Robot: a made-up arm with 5 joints.
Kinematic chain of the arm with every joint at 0, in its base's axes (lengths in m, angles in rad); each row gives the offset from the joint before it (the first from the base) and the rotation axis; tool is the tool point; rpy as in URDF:
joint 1: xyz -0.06 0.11 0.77 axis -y
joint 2: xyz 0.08 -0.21 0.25 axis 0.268 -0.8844 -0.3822
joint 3: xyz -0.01 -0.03 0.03 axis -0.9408 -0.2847 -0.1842
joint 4: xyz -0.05 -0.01 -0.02 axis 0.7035 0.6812 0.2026
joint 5: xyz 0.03 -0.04 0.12 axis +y
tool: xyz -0.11 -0.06 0.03 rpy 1.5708 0 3.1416
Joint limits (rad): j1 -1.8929..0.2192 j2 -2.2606..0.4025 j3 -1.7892..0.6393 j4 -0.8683..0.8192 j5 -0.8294..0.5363
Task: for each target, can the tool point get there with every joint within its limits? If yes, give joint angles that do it. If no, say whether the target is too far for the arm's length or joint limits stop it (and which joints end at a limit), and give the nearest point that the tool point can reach.
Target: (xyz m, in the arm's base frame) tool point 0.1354 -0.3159 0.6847
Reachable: yes | joints -1.5326 -1.0037 -1.2963 0.6362 0.3340
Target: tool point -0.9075 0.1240 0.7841
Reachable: no: too far | nearest point -0.2979 -0.0297 1.0184 | short by 0.671 m
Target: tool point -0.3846 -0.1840 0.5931
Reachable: no: joint limits stop it (at a limit: joint 1, joint 3, joint 4, joint 5) | nearest point -0.0386 -0.1591 0.6031 | short by 0.347 m
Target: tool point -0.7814 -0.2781 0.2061
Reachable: no: too far | nearest point -0.0442 -0.1502 0.4494 | short by 0.787 m
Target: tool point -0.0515 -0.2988 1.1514
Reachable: yes | joints 0.0244 -0.4659 -0.9244 -0.3494 -0.2120
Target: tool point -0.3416 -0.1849 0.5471
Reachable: no: joint limits stop it (at a limit: joint 1, joint 2, joint 3, joint 4, joint 5) | nearest point -0.0385 -0.1588 0.6010 | short by 0.309 m
